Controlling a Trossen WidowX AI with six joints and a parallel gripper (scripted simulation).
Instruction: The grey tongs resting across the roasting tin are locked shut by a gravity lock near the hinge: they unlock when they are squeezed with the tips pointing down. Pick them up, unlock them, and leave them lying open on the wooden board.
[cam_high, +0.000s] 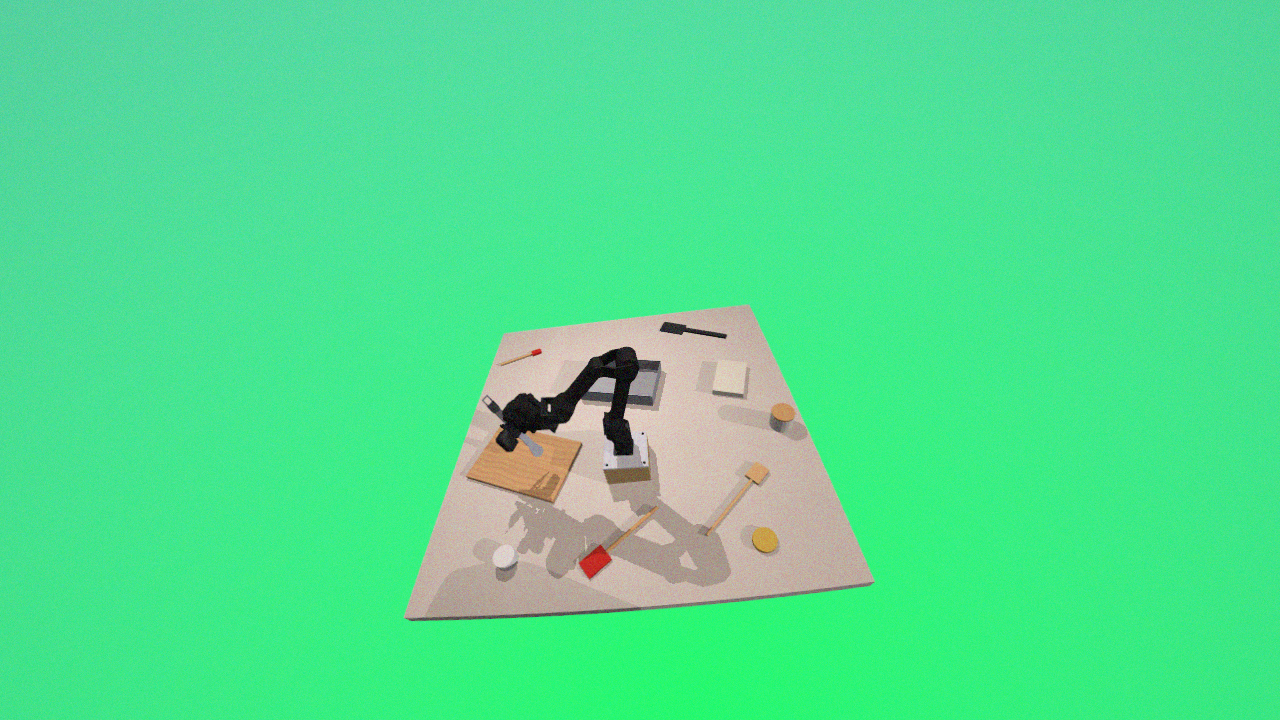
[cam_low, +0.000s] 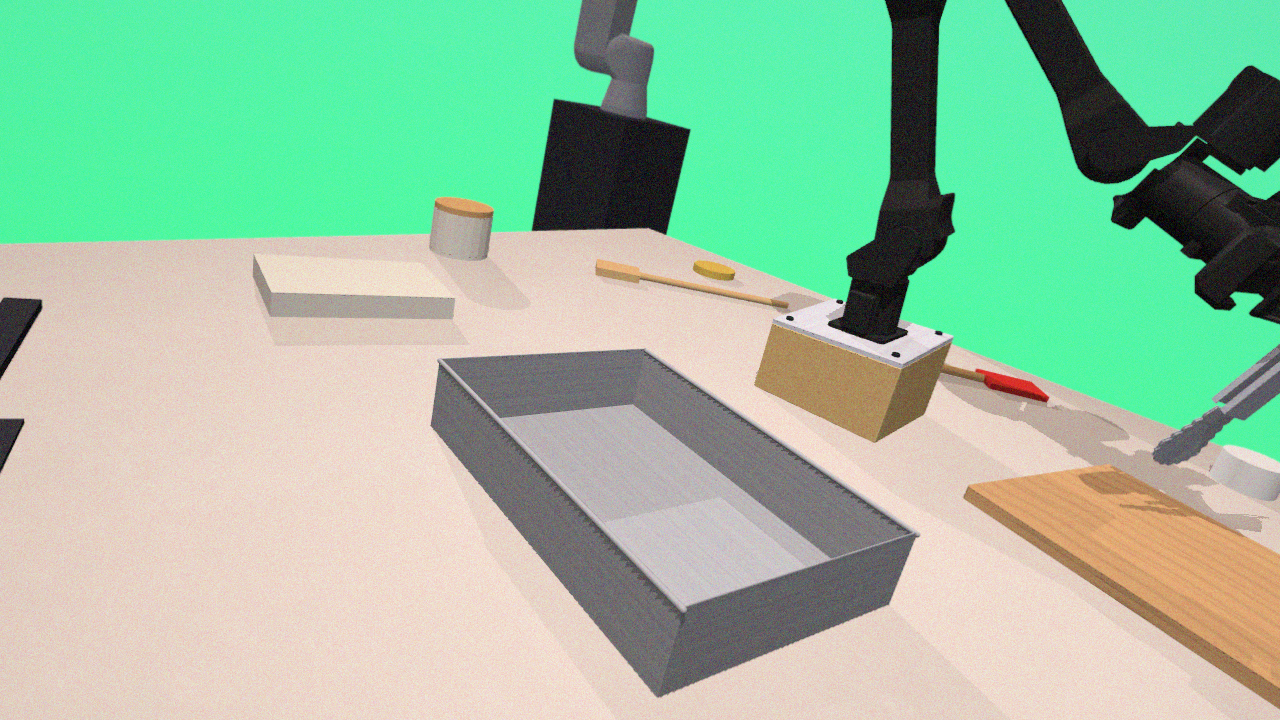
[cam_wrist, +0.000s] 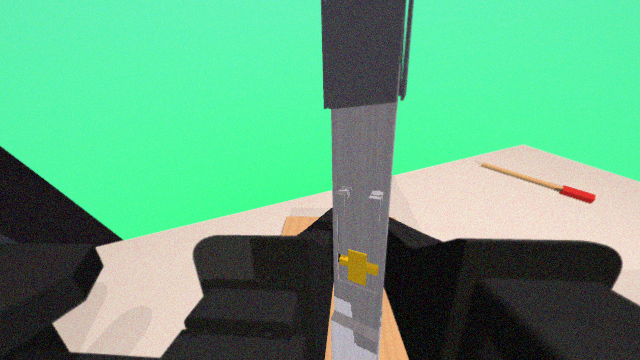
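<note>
My gripper tip is 4 cm to the left of the yellow lock piece, 1 cm below it and 1 cm past it. Also, from my gripper tip: wooden board: 22 cm below; then white puck: 34 cm behind, 21 cm below, 2 cm to the right; then red spatula: 35 cm to the right, 31 cm behind, 22 cm below.
</note>
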